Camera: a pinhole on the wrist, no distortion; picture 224 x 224 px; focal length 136.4 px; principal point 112.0 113.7 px. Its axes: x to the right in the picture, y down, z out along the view. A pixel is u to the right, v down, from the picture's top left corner.
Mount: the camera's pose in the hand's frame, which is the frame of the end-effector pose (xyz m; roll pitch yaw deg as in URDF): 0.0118 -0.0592 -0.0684 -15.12 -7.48 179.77
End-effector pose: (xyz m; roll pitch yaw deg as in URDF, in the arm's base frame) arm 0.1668 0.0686 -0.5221 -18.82 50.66 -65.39
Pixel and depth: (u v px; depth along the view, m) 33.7 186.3 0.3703
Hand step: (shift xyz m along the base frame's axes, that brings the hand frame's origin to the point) -0.0696 -0.4763 -0.0066
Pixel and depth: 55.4 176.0 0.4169
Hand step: -0.0518 -0.4880 0.0511
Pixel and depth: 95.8 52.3 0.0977
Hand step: -0.0013 -0.0663 0.0009
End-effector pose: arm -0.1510 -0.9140 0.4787 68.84 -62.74 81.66
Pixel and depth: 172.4 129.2 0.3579
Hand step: 0.3336 -0.0281 -0.1256
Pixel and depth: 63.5 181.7 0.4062
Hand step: 0.4040 0.2544 0.0628
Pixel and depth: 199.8 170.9 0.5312
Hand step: 0.5527 0.0007 -0.3448
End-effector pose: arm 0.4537 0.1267 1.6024 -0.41 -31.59 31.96
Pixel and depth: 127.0 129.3 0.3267
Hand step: -0.0011 -0.2114 0.2131
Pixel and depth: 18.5 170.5 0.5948
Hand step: 0.4150 -0.2745 0.5816
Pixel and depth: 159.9 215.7 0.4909
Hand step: 0.0564 -0.5998 0.2249
